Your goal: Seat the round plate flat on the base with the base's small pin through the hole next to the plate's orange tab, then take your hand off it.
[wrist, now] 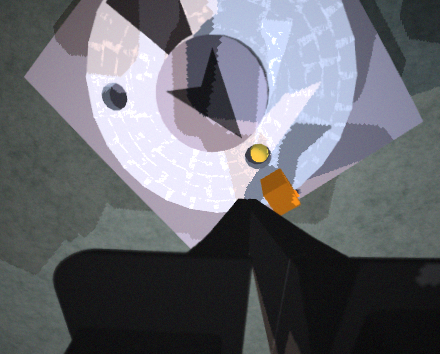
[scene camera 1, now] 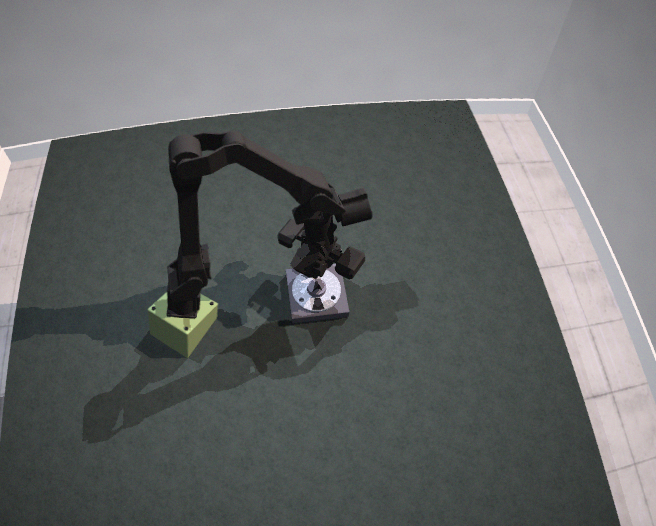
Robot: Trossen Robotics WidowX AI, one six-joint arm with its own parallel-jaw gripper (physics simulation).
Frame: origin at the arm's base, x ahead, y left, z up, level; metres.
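Seen in the pictures: gripper, fingertip midpoint: [wrist: 245, 208]; arm's base, link origin: [scene camera 1: 182, 306].
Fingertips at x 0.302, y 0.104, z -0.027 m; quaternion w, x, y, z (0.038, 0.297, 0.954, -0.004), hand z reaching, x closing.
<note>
Pixels of each thing's top centre, then the offset from my fingertips to it. "pt": a spot on its surface instead. Level surfaces: height alone.
- round white plate, top centre: [wrist: 210, 96] [scene camera 1: 316, 285] 0.049 m right, 0.015 m back, 0.013 m up
- small yellow pin, surface spot: [wrist: 259, 153] pt 0.019 m right, 0.018 m back, 0.003 m down
- orange tab, top centre: [wrist: 282, 200] 0.003 m right, 0.017 m back, 0.013 m up
- dark green floor mat, surface height: 0.033 m down
- plate hole, surface spot: [wrist: 115, 96] pt 0.072 m right, 0.023 m ahead, 0.009 m down
- dark wedge, surface spot: [wrist: 162, 22] pt 0.080 m right, 0.012 m back, 0.002 m down
The round white plate [scene camera 1: 301, 286] [wrist: 165, 172] lies on the square lilac-grey base [scene camera 1: 298, 316] [wrist: 55, 85], around its round central hub [scene camera 1: 316, 287] [wrist: 175, 115]; it looks flat. In the wrist view, the small yellow pin [wrist: 259, 153] shows inside the plate hole next to the orange tab [wrist: 281, 194]. My gripper [scene camera 1: 319, 274] [wrist: 245, 208] is shut and empty. Its tips are at the plate's edge beside the tab in the wrist view; whether they touch the plate cannot be told. The tab and pin are hidden behind the gripper in the scene view.
A yellow-green block [scene camera 1: 170, 327] under the arm's foot stands left of the base on the dark green floor mat [scene camera 1: 383, 427]. Another plate hole [wrist: 115, 96] and a dark wedge [wrist: 162, 22] show on the plate. Pale tiles [scene camera 1: 574, 301] run along the right side, below grey walls.
</note>
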